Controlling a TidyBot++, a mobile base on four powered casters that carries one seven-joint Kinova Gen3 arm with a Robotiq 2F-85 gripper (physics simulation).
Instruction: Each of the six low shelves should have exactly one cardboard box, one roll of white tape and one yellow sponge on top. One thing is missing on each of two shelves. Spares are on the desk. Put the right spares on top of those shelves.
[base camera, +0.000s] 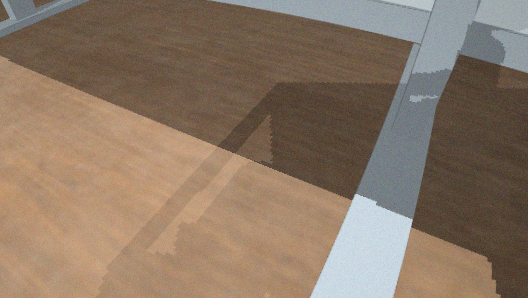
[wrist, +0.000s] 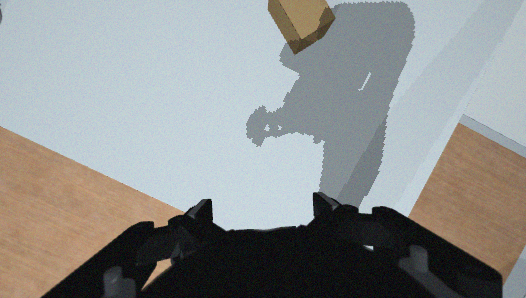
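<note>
My gripper (wrist: 263, 206) is open and empty in the wrist view, its two black fingers wide apart above a broad white top (wrist: 125, 75). The frames do not show whether this top is the desk or a low shelf. A tan cardboard box (wrist: 302, 20) is on it at the top centre of the wrist view, cut off by the frame edge. The box is beyond the fingertips and apart from them. No white tape or yellow sponge can be made out in either view.
The arm's shadow falls beside the box. Wooden floor (wrist: 60, 200) (base camera: 100, 175) shows past the top's edges. Another pale surface (wrist: 505, 95) is at the right of the wrist view. In the base camera view, a thick white beam (base camera: 385, 185) stands at the right and white rails (base camera: 320, 12) cross the back.
</note>
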